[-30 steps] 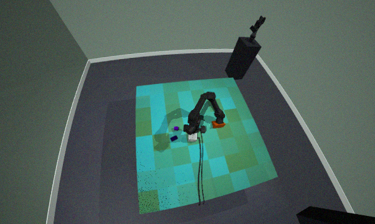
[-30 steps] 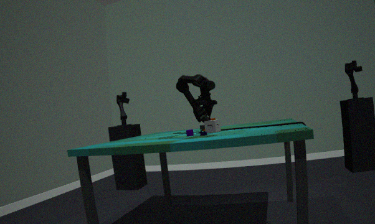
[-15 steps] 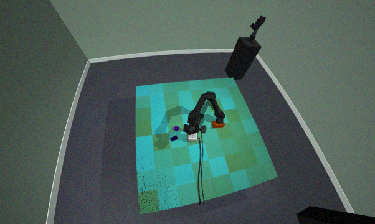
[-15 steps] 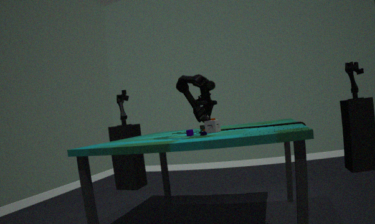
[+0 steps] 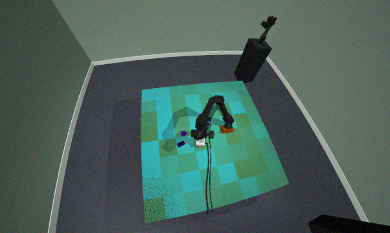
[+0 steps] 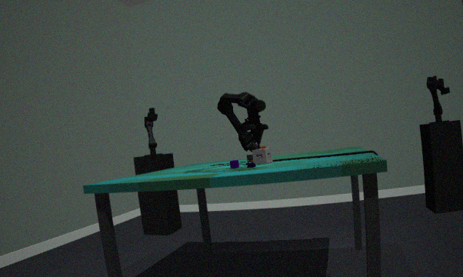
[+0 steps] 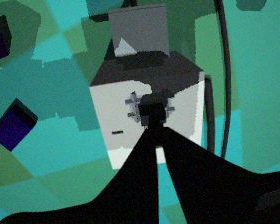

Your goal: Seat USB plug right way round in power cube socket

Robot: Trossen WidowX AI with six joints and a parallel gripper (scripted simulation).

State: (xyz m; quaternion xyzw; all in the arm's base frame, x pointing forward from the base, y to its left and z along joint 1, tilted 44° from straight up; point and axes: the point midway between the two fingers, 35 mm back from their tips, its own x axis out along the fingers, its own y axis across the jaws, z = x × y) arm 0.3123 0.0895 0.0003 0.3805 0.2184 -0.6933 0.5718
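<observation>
My gripper tip is 20 mm above the dark USB plug. Round my gripper tip: dark blue block (180 mm ahead, 10 mm to the right, 100 mm below).
</observation>
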